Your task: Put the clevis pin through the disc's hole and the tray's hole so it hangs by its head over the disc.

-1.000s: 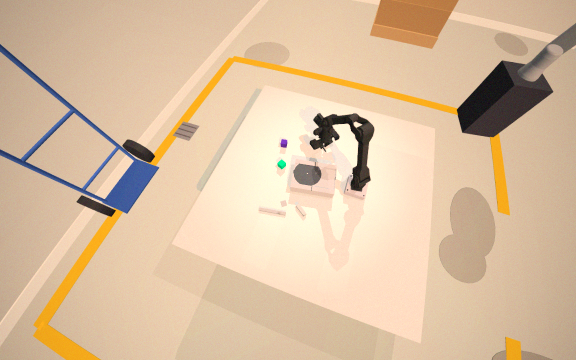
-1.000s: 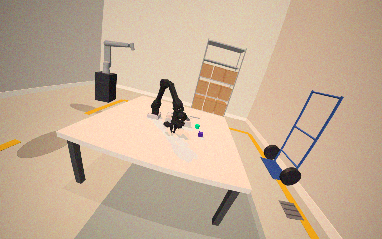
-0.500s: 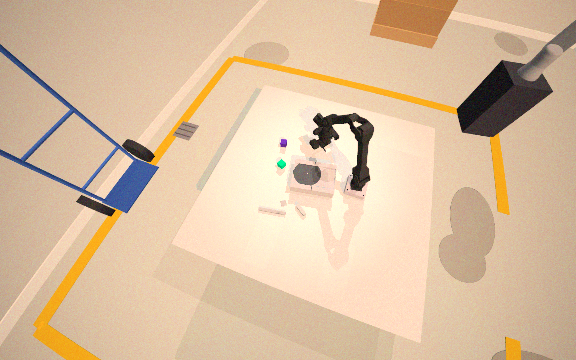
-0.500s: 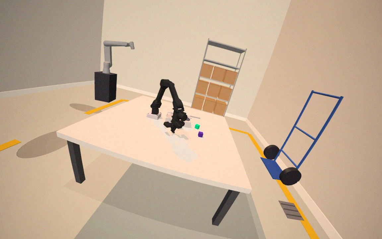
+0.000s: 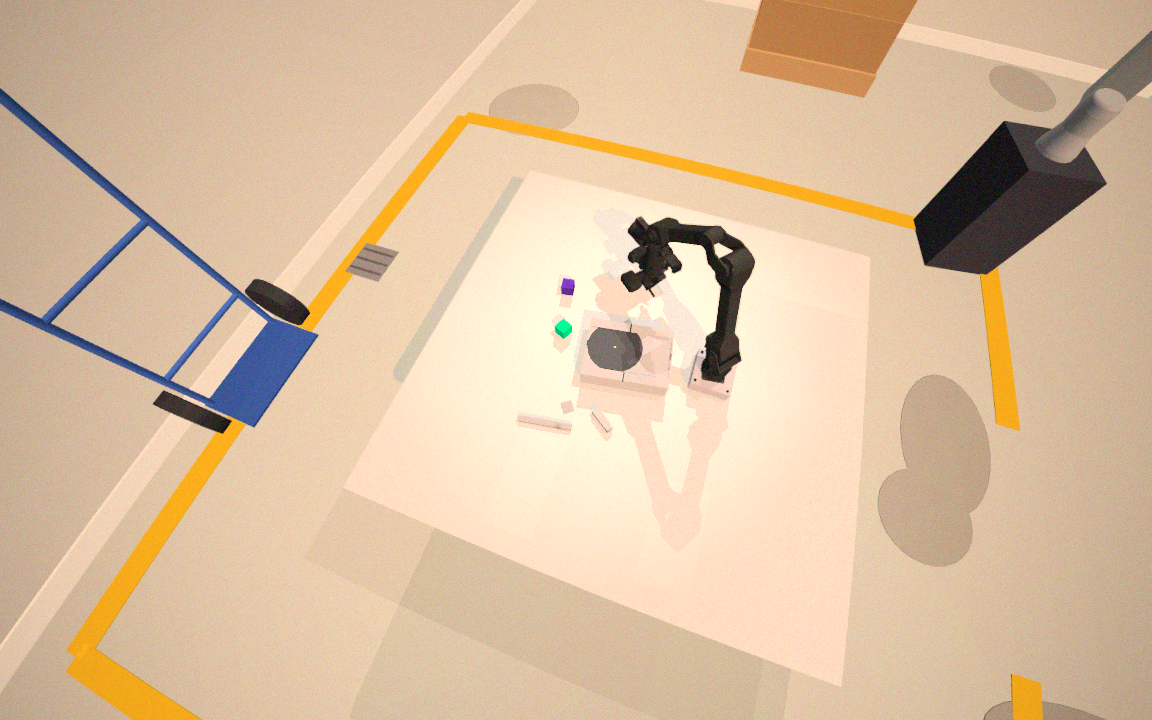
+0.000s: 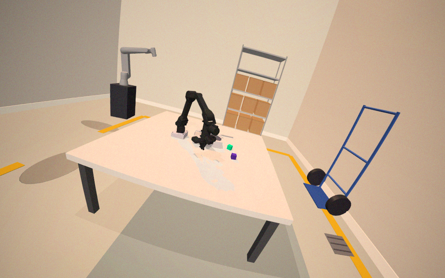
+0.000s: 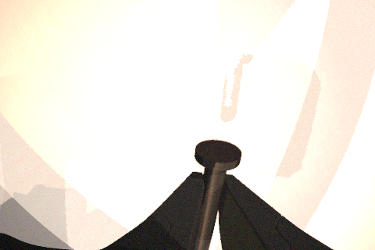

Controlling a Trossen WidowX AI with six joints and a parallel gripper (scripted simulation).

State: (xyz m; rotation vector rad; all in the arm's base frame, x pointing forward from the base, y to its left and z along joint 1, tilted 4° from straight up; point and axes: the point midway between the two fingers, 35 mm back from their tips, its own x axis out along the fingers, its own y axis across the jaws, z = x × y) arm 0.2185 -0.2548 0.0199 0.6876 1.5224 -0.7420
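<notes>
Now: the aluminium disc 230 mm to the left of my gripper tip, 70 mm ahead of it and 20 mm above it. From my gripper tip the other things lie so: pale rimmed tray 250 mm to the left, 30 mm ahead; purple cube 250 mm ahead, 20 mm to the left, 20 mm below; clevis pin 10 mm to the left, 10 mm behind, 10 mm above.
</notes>
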